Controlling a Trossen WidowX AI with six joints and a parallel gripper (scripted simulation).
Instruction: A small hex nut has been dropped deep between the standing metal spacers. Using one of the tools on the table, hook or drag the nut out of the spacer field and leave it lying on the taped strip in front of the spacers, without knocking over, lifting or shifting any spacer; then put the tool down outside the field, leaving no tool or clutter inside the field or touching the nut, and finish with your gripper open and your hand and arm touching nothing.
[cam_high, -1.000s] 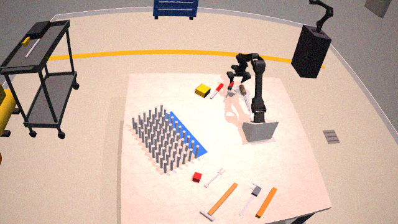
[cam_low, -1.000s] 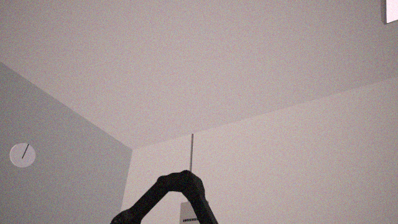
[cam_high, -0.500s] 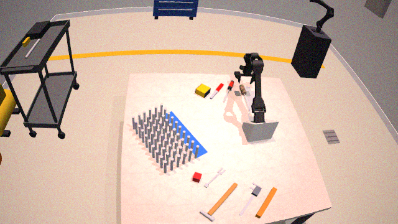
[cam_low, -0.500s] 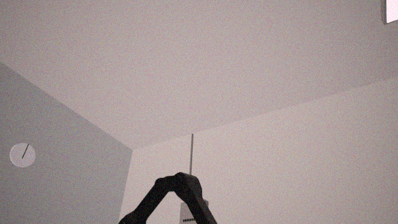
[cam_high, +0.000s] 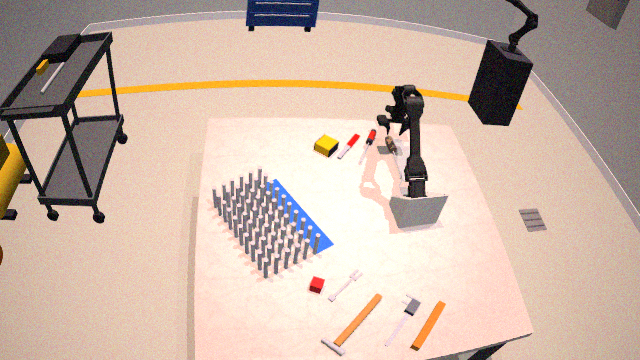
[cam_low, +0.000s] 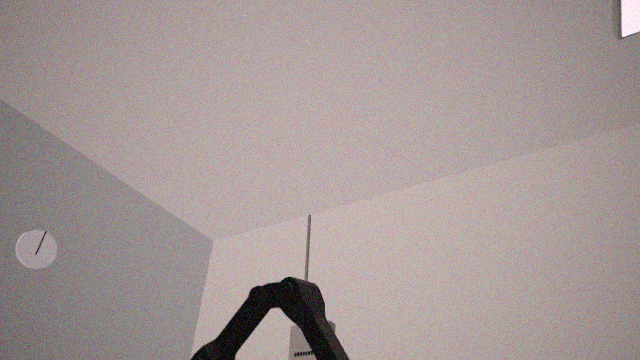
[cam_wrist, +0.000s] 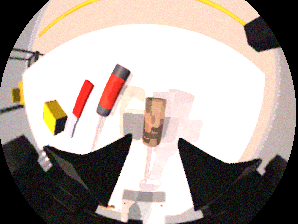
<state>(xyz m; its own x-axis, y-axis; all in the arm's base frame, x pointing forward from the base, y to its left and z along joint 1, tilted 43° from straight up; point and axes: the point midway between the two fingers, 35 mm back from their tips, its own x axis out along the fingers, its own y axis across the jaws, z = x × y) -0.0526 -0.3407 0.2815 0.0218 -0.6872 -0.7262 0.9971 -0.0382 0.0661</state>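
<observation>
My gripper tip is 110 mm to the right of the brown-handled screwdriver, 60 mm above it and 10 mm short of it. From my gripper tip the other things lie so: blue taped strip 510 mm ahead, 370 mm to the left, 80 mm below; then yellow block 320 mm ahead, 50 mm below, 10 mm to the left; then fork-ended tool 720 mm to the left, 390 mm ahead, 70 mm below.
</observation>
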